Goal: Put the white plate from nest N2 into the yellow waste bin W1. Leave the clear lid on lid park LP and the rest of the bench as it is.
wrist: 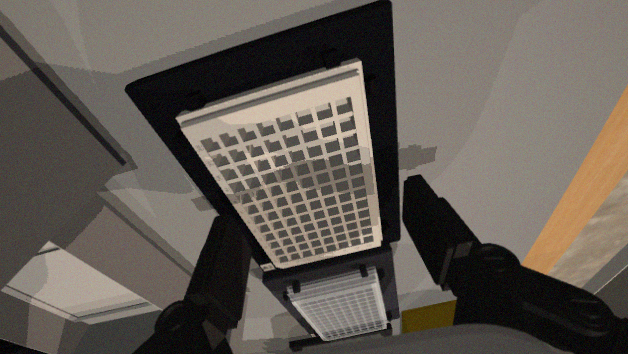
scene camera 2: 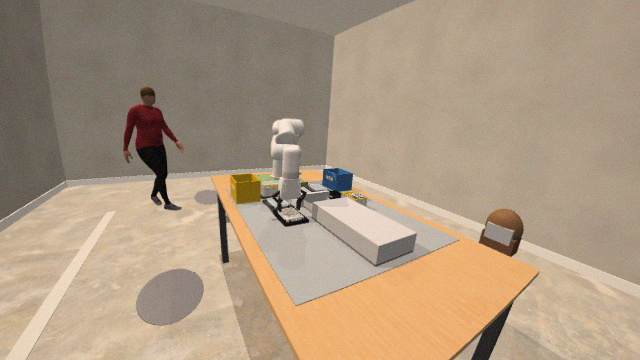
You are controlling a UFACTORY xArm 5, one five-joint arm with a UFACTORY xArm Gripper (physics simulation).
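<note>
The white plate sits flat in its black nest, with its grid of square wells facing up. My gripper is open and empty, low over the nest. In the wrist view its fingers show on either side of the plate's lower end, apart from it; the exact height is hard to tell. A clear lid-like gridded piece lies on a dark holder just beyond the nest; no label is readable. The yellow waste bin stands beyond at the table's left edge.
A long pale box lies right of the nest on the grey mat. A blue bin and a yellow-topped rack stand at the back right. A person in red is on the floor left of the table.
</note>
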